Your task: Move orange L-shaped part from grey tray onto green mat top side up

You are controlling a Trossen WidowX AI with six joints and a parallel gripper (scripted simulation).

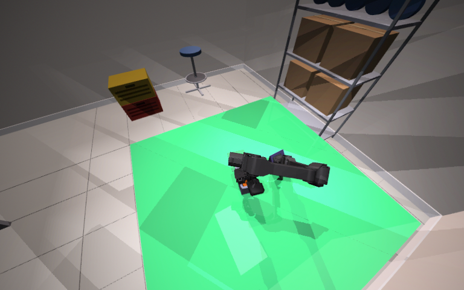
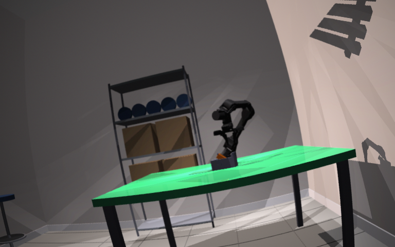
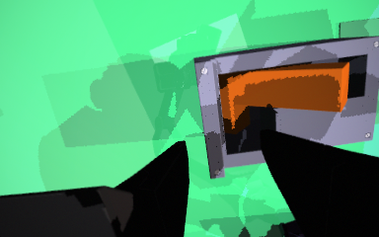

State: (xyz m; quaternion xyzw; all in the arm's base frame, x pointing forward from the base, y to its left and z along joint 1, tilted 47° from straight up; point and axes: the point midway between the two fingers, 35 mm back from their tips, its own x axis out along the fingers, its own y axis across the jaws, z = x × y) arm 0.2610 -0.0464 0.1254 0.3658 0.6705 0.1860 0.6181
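The orange L-shaped part lies 10 cm below my gripper tip, 4 cm to the right of it and 2 cm behind it.
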